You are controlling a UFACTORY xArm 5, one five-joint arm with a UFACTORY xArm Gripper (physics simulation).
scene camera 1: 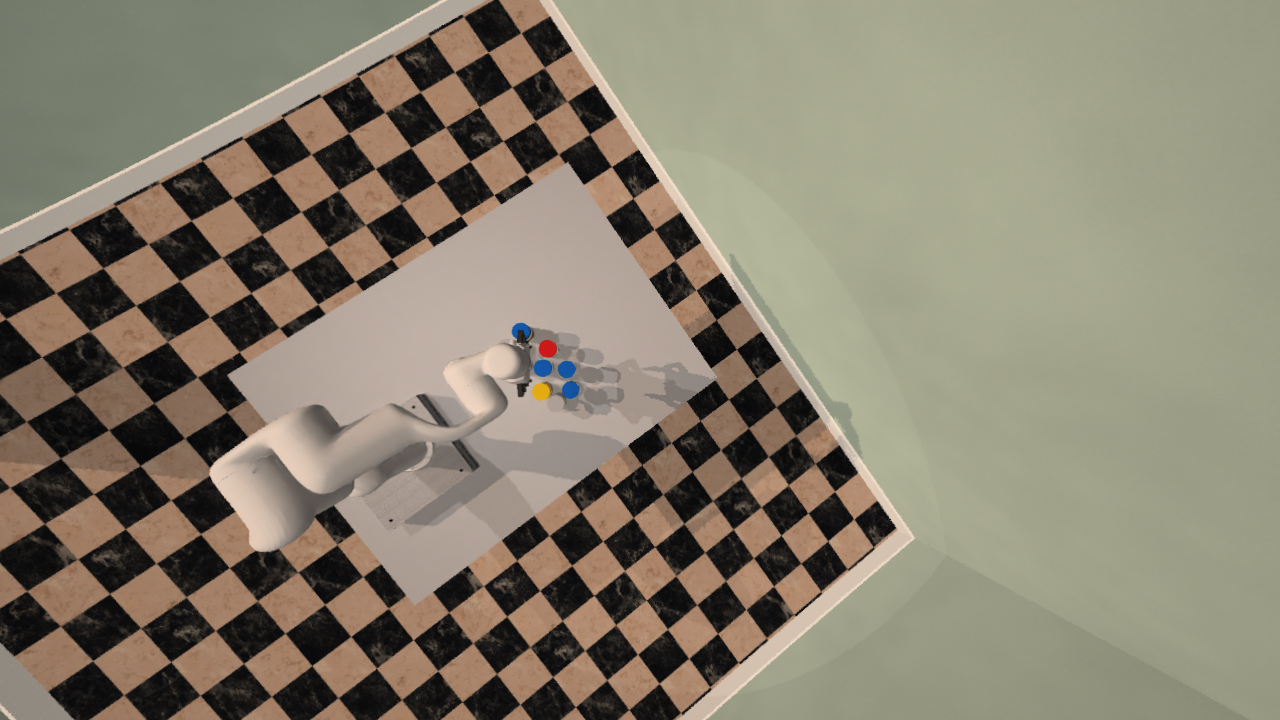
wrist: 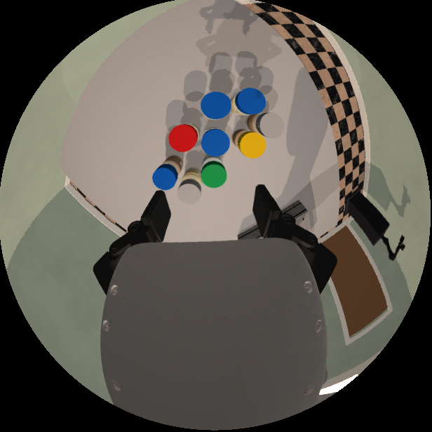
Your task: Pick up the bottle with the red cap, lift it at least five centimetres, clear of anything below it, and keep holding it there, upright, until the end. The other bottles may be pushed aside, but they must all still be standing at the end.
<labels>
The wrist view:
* my gripper: 210, 199
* blue-capped bottle: 248, 101
</labels>
